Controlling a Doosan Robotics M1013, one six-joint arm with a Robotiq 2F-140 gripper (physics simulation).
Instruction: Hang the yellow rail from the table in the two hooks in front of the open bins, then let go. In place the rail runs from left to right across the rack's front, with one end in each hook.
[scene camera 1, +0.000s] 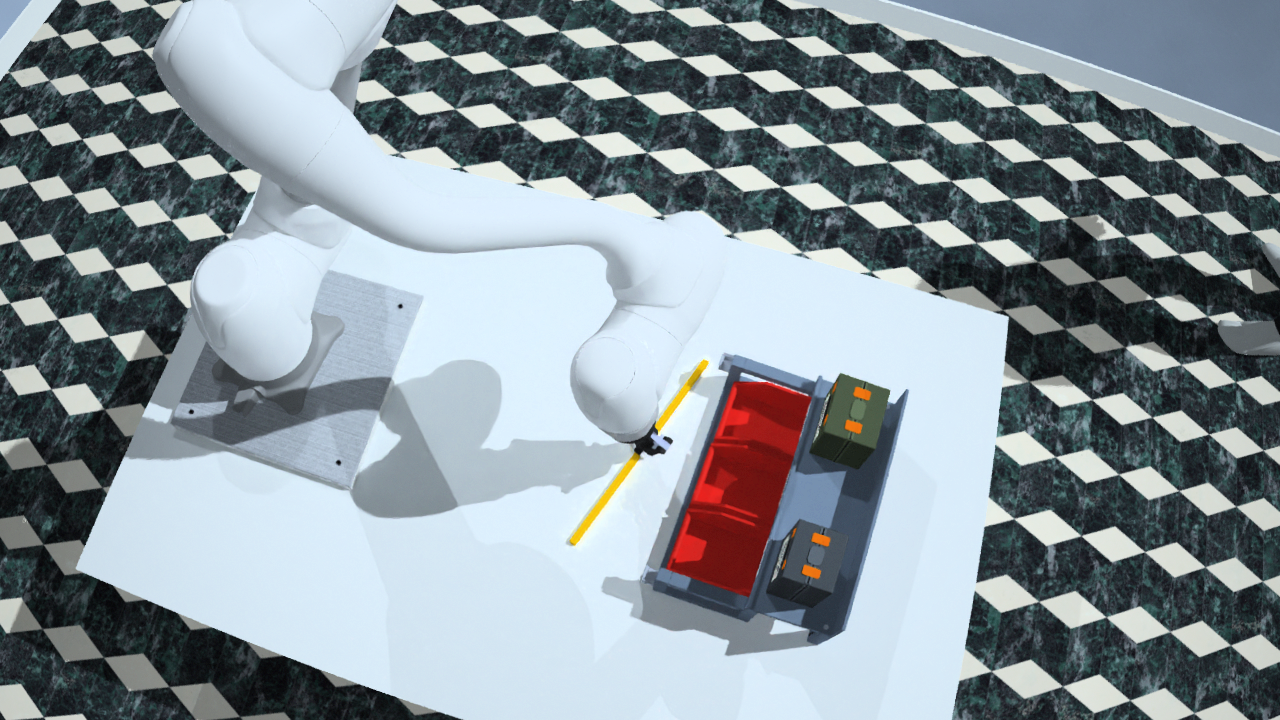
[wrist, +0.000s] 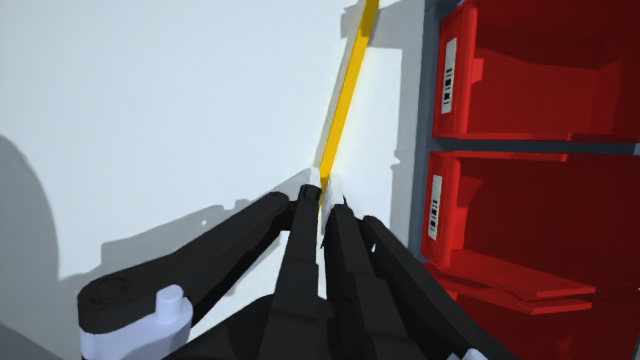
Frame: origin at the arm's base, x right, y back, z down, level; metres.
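Seen in the pictures: gripper, fingertip midpoint: (scene camera 1: 642, 448) (wrist: 320, 183); arm's base, link origin: (scene camera 1: 278, 350).
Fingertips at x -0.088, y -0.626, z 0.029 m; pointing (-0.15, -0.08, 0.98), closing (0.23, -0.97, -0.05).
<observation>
Pixels of each thing's middle, then the offset from my fingertips to it. "*": a spot on its surface instead.
- yellow rail, body centre: (wrist: 320, 186) (scene camera 1: 641, 449) dx +0.002, dy +0.001, dz -0.002 m
- hook, surface spot: (scene camera 1: 726, 361) * dx -0.170, dy -0.075, dz -0.052 m
- green case, body centre: (scene camera 1: 849, 421) dx -0.103, dy -0.281, dz -0.147 m
- dark grey case, body centre: (scene camera 1: 806, 565) dx +0.128, dy -0.285, dz -0.160 m
The yellow rail (scene camera 1: 604, 499) (wrist: 345, 105) is at or very near the white table top, in front of the rack (scene camera 1: 771, 367) (wrist: 426, 100). It is askew to the rack's front, with its upper end in the scene view closer to the rack. My gripper (scene camera 1: 651, 442) (wrist: 320, 183) points down and is shut on the rail near its middle; the fingertips partly hide it. One hook (scene camera 1: 726, 361) shows at the rack's upper front corner and the other (scene camera 1: 650, 578) at its lower front corner in the scene view. Neither hook holds the rail.
Open red bins (scene camera 1: 747, 483) (wrist: 525, 200) stand in the rack right beside the gripper. A green case (scene camera 1: 850, 420) and a dark grey case (scene camera 1: 807, 564) sit on the rack behind them. The arm's base plate (scene camera 1: 375, 358) is at the left of the table.
</observation>
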